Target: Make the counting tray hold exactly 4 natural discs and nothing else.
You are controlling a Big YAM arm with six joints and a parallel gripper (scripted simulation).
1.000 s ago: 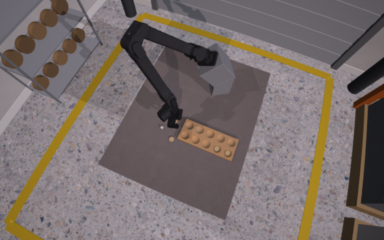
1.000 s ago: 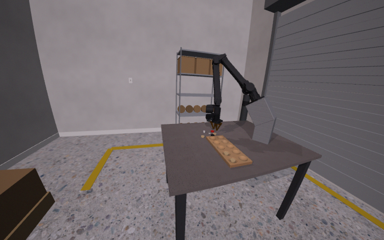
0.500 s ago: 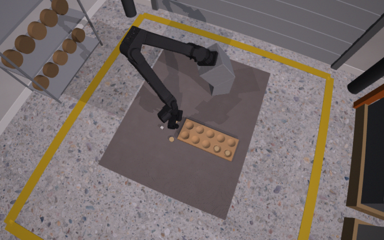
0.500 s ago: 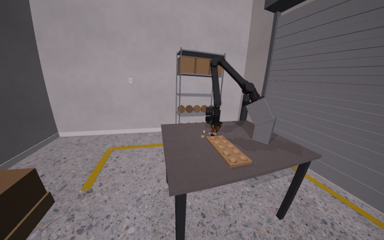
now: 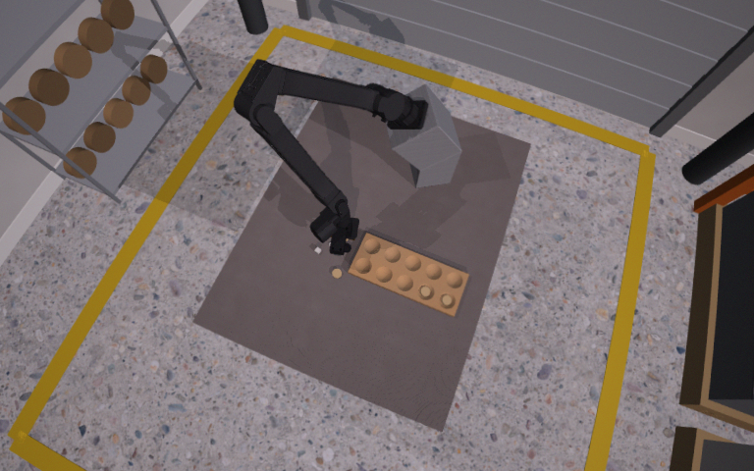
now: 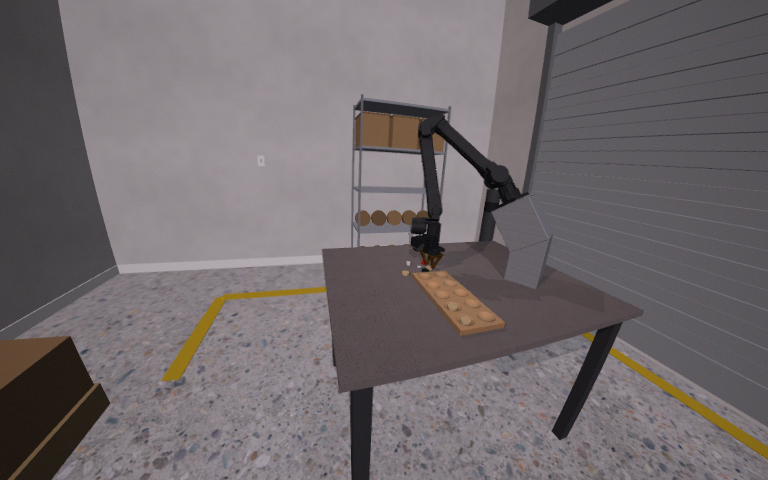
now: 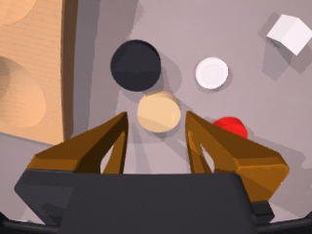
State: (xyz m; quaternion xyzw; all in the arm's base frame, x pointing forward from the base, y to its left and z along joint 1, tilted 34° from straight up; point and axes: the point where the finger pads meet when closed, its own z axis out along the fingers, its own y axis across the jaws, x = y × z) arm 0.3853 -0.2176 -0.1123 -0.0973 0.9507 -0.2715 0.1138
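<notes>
My hand is 4 cm short of the black piece, 2 cm to the right of it and 1 cm above it. The rest, counted from my hand: red piece: 6 cm to the right, 1 cm below, 1 cm behind; then white cube: 7 cm to the right, 7 cm ahead, 1 cm below; then white disc: 4 cm ahead, 3 cm to the right, 2 cm below.
</notes>
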